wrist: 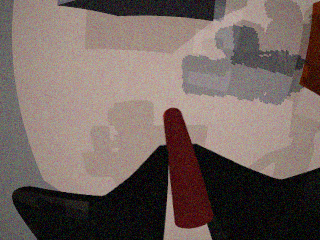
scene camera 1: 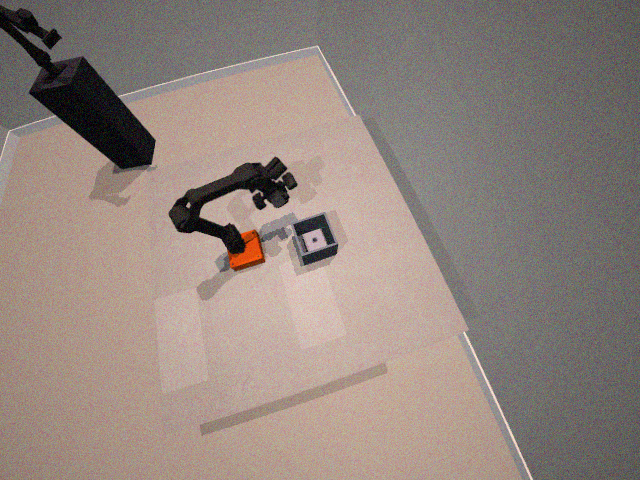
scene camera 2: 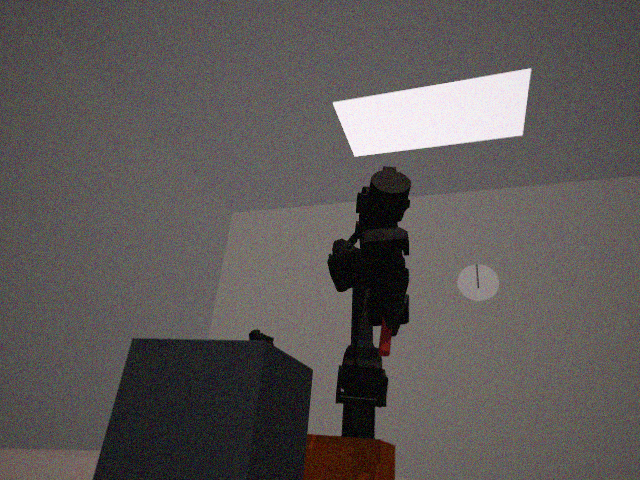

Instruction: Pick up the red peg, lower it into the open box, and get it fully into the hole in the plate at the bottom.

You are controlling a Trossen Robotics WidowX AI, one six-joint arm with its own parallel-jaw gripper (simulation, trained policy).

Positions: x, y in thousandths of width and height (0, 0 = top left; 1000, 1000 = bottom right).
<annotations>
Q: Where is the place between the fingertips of my gripper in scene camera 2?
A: At 613, 693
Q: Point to a red peg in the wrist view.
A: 595, 840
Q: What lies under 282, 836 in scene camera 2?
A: A dark box.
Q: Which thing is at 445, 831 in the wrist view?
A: My gripper.
</annotations>
